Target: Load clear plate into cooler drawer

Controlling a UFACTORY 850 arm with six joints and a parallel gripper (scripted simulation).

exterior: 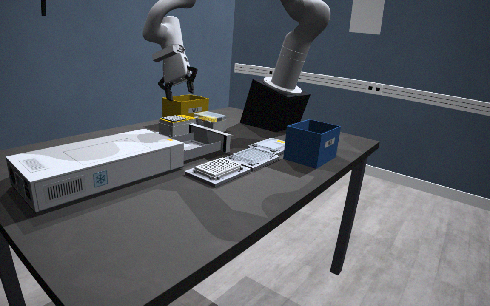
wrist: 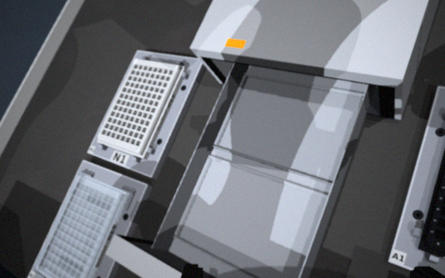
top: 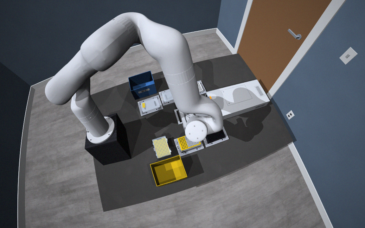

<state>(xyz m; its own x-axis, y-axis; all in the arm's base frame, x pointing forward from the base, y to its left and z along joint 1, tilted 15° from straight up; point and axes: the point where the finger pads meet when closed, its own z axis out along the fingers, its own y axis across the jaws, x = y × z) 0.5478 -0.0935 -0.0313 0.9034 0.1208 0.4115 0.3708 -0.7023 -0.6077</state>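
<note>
Right now my hand is 30 cm to the right of the clear plate, 17 cm above it and 6 cm past it. The rest, counted from my hand: black plate (17 cm below, 12 cm ahead, 8 cm to the right); white cooler (22 cm ahead, 15 cm below, 11 cm to the left); drawer (15 cm below, 11 cm to the left, 6 cm ahead).
</note>
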